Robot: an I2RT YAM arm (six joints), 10 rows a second.
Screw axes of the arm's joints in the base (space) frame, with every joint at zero. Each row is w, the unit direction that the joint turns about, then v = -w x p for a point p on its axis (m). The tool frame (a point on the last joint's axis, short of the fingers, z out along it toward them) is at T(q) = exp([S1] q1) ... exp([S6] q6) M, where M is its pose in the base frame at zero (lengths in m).
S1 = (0, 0, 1, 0.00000, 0.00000, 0.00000)
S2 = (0, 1, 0, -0.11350, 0.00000, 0.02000)
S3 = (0, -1, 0, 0.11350, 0.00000, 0.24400)
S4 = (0, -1, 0, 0.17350, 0.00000, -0.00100)
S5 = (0, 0, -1, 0.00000, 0.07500, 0.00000)
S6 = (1, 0, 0, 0.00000, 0.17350, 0.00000)
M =
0 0 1 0.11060
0 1 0 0.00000
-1 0 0 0.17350
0 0 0 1
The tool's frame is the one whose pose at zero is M.
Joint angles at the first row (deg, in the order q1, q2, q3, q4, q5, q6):
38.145, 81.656, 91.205, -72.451, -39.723, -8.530
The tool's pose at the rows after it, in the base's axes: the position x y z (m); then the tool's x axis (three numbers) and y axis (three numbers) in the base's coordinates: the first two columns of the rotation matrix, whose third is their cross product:
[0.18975 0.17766 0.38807 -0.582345 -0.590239 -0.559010 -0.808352 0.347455 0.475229]
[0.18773 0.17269 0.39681 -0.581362 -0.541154 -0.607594 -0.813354 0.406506 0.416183]
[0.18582 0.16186 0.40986 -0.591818 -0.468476 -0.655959 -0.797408 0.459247 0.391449]
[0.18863 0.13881 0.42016 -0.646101 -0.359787 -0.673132 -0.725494 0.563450 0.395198]
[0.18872 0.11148 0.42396 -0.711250 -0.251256 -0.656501 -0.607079 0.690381 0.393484]
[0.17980 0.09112 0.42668 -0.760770 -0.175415 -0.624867 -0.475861 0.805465 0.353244]
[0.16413 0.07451 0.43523 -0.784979 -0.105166 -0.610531 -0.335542 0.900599 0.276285]
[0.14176 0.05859 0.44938 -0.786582 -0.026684 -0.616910 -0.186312 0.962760 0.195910]
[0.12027 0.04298 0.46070 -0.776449 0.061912 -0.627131 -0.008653 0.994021 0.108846]
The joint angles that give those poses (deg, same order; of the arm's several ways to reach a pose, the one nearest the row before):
38.197, 80.969, 91.186, -70.823, -38.753, -7.645
38.079, 78.616, 90.536, -67.063, -34.474, -4.691
36.621, 76.081, 90.632, -64.380, -32.374, -1.558
31.940, 73.460, 90.577, -63.546, -30.376, 2.425
26.376, 70.905, 90.105, -65.321, -26.766, 5.842
23.388, 68.694, 90.549, -69.723, -20.144, 8.637
22.228, 66.646, 92.775, -75.288, -11.151, 11.738
22.084, 64.603, 96.683, -81.771, -1.603, 15.730
22.125, 63.287, 100.732, -88.759, 8.859, 20.733

